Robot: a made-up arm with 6 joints.
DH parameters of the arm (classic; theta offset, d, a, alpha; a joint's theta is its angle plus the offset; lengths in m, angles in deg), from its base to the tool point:
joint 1: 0 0.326 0 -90
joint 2: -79.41 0 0.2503 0
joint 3: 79.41 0 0.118 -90
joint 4: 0 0.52 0 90
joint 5: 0 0 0.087 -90
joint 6: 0 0.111 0 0
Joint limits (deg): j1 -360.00..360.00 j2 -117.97..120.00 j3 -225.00..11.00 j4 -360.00..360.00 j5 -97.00..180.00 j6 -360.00..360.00
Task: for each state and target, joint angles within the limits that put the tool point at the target. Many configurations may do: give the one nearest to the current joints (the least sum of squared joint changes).
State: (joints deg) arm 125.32 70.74 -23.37 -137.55 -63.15 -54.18
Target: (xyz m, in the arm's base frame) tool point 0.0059 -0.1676 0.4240
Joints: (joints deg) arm 109.20 114.41 11.00 -154.37 -87.63 -54.18
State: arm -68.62 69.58 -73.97 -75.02 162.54 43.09
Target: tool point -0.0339 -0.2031 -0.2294
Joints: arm -60.53 98.43 -78.44 -77.83 148.23 43.09
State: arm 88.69 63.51 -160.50 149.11 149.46 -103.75
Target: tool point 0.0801 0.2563 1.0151
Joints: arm 64.28 36.28 -179.71 162.51 150.85 -103.75
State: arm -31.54 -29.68 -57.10 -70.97 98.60 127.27
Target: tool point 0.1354 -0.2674 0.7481
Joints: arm -38.14 -62.73 -50.83 -64.87 120.98 127.27
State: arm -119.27 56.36 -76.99 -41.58 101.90 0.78
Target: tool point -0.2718 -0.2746 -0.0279
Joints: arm -121.95 41.08 -59.79 -37.69 119.88 0.78
